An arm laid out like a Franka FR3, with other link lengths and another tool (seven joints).
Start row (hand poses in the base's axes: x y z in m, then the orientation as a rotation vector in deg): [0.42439 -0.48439 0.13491 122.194 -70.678 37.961]
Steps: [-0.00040 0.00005 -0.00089 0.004 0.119 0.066]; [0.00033 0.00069 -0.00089 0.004 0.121 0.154]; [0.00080 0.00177 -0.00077 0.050 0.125 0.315]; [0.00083 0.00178 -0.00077 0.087 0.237 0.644]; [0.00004 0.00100 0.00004 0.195 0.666 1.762]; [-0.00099 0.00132 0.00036 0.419 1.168 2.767]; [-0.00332 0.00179 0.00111 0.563 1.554 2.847]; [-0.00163 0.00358 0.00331 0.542 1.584 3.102]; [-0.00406 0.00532 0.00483 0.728 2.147 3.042]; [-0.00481 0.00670 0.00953 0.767 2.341 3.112]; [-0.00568 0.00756 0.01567 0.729 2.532 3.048]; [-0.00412 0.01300 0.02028 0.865 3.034 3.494]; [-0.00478 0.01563 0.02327 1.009 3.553 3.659]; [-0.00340 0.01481 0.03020 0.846 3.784 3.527]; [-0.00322 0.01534 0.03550 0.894 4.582 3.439]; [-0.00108 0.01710 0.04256 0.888 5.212 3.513]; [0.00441 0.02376 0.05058 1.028 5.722 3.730]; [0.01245 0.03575 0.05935 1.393 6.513 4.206]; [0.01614 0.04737 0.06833 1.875 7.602 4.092]
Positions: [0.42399 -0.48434 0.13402 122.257 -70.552 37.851]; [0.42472 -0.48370 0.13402 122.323 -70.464 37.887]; [0.42519 -0.48262 0.13414 122.481 -70.329 37.929]; [0.42522 -0.48261 0.13414 122.766 -69.964 37.924]; [0.42443 -0.48339 0.13495 123.717 -68.683 37.857]; [0.42340 -0.48307 0.13527 124.677 -67.535 37.598]; [0.42107 -0.48260 0.13602 124.880 -67.331 37.119]; [0.42276 -0.48081 0.13822 125.051 -67.046 37.202]; [0.42033 -0.47907 0.13974 125.195 -66.911 36.440]; [0.41958 -0.47769 0.14444 125.290 -66.759 36.228]; [0.41871 -0.47683 0.15058 125.223 -66.700 36.000]; [0.42027 -0.47139 0.15519 125.687 -66.057 35.545]; [0.41961 -0.46876 0.15818 125.951 -65.692 34.947]; [0.42099 -0.46958 0.16511 125.732 -65.611 34.709]; [0.42117 -0.46905 0.17041 125.743 -65.297 33.736]; [0.42331 -0.46729 0.17747 125.815 -64.879 33.050]; [0.42880 -0.46063 0.18549 126.103 -64.461 32.487]; [0.43684 -0.44864 0.19426 126.764 -63.751 31.596]; [0.44053 -0.43702 0.20324 127.094 -63.534 30.062]
